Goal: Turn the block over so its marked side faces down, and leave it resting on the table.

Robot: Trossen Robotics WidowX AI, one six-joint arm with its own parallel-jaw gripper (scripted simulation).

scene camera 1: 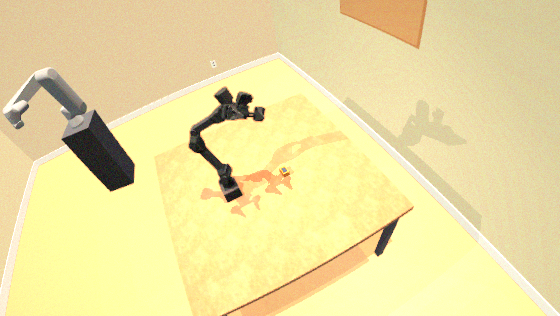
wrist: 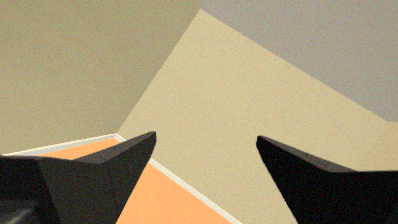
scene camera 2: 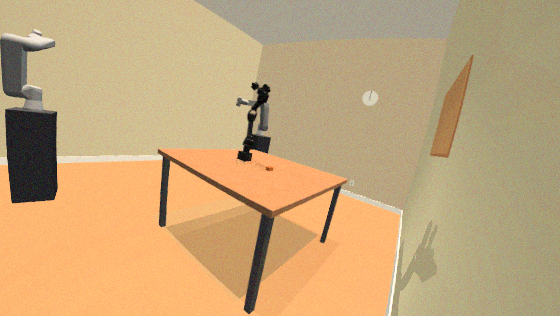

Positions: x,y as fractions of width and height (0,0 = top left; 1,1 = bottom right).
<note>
The gripper (scene camera 1: 0.45,0.37) is open and holds nothing.
The gripper shows as well in the wrist view (wrist: 0.52,0.62).
</note>
